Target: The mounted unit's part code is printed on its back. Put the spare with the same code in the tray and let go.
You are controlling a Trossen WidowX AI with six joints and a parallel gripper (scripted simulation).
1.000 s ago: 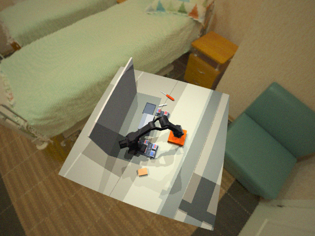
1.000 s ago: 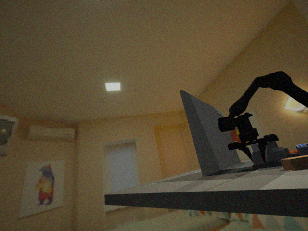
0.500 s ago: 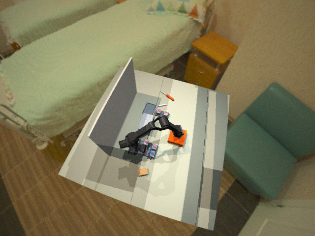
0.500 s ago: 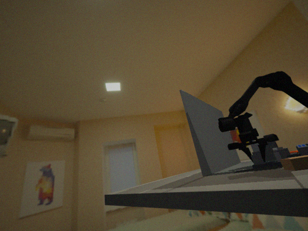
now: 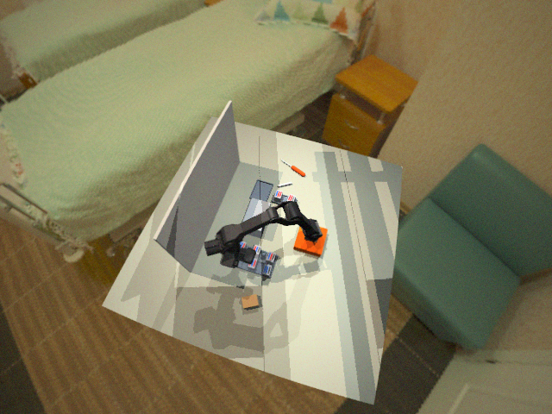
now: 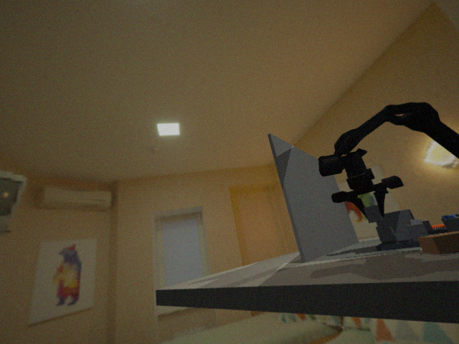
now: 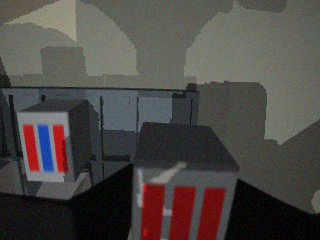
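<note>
The flat grey tray lies 42 cm to the right of my gripper tip and 8 cm below it. From my gripper tip the other things lie so: grey upright panel: 20 cm ahead, 23 cm to the right, 14 cm above; orange-brown block: 12 cm behind, 17 cm to the left, 7 cm below; tall grey mounted unit: 3 cm behind, 22 cm to the right, 4 cm below.
</note>
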